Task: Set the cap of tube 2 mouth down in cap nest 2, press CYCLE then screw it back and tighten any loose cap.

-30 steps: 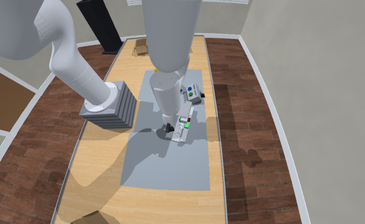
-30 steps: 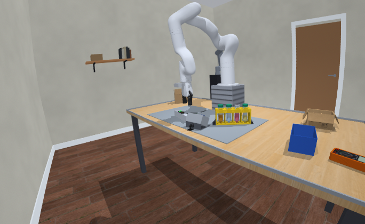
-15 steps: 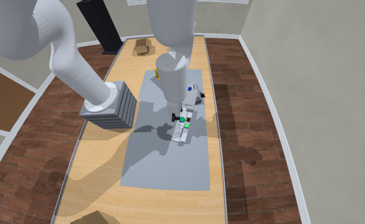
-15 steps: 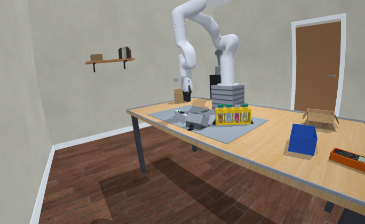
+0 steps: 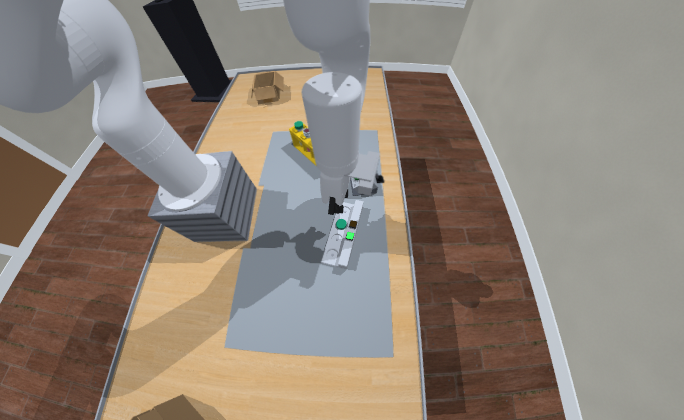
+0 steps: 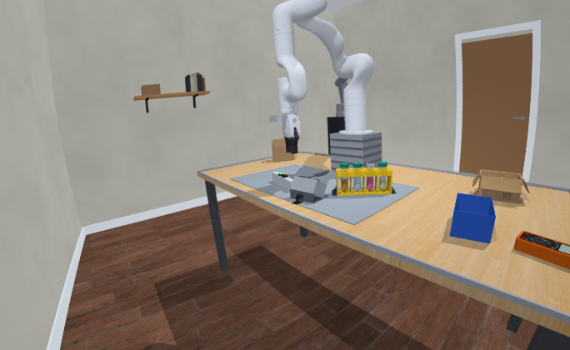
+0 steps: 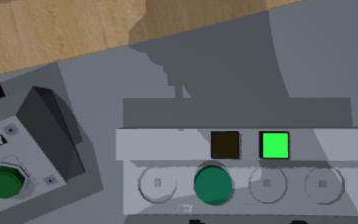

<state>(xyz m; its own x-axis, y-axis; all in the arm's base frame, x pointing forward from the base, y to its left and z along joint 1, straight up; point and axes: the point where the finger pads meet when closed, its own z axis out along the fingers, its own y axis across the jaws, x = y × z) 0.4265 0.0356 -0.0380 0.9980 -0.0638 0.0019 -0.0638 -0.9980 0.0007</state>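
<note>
Right now the green cap is 160 mm below my hand. Round my hand: green key (160 mm to the left, 100 mm below, 20 mm ahead); then key housing (190 mm to the left, 120 mm below, 40 mm ahead); then blue key (200 mm to the left, 100 mm below, 10 mm ahead).
</note>
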